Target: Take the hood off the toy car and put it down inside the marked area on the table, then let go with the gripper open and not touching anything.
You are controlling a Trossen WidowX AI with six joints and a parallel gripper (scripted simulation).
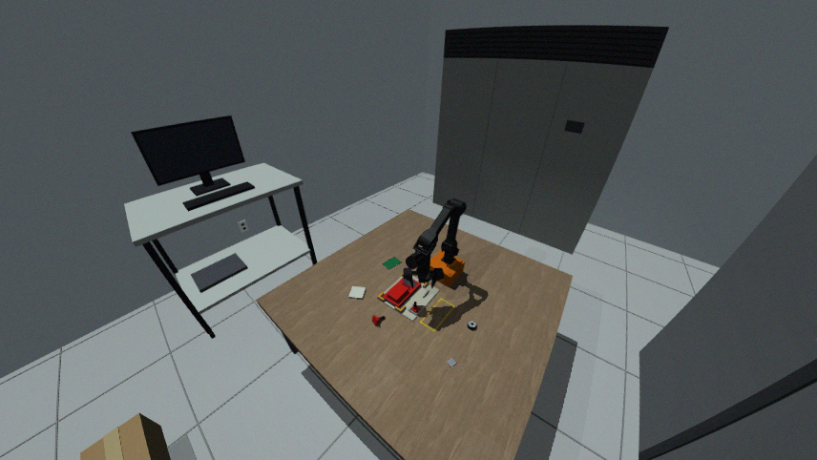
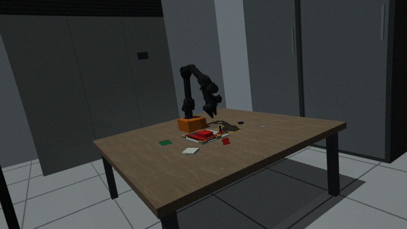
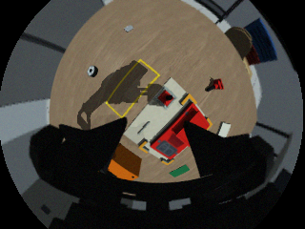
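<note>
Now: gripper tip 30 mm short of the red hood, 120 mm to the left of it and 80 mm above it. Round my gripper tip: green plate 160 mm behind, 320 mm to the right, 120 mm below; then black wheel 30 mm behind, 270 mm to the left, 110 mm below; then white plate 140 mm ahead, 310 mm to the right, 110 mm below.
</note>
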